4 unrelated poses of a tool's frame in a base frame.
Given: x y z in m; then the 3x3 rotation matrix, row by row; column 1 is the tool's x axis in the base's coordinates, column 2 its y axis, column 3 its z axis. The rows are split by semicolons.
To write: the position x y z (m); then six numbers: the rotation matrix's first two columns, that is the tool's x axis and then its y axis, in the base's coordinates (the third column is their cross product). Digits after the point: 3 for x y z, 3 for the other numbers.
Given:
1: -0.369, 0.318, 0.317; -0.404, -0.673, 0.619; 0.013, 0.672, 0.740; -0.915, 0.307, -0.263
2: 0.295, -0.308, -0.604; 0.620, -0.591, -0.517; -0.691, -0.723, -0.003; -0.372, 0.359, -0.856
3: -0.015, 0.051, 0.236; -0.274, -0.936, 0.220; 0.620, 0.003, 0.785; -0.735, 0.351, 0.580
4: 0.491, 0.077, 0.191; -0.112, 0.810, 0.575; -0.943, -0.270, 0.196; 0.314, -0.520, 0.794
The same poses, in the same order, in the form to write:
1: -0.369, 0.318, 0.317, -0.404, 0.013, -0.915, -0.673, 0.672, 0.307
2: 0.295, -0.308, -0.604, 0.620, -0.691, -0.372, -0.591, -0.723, 0.359
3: -0.015, 0.051, 0.236, -0.274, 0.620, -0.735, -0.936, 0.003, 0.351
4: 0.491, 0.077, 0.191, -0.112, -0.943, 0.314, 0.810, -0.270, -0.520
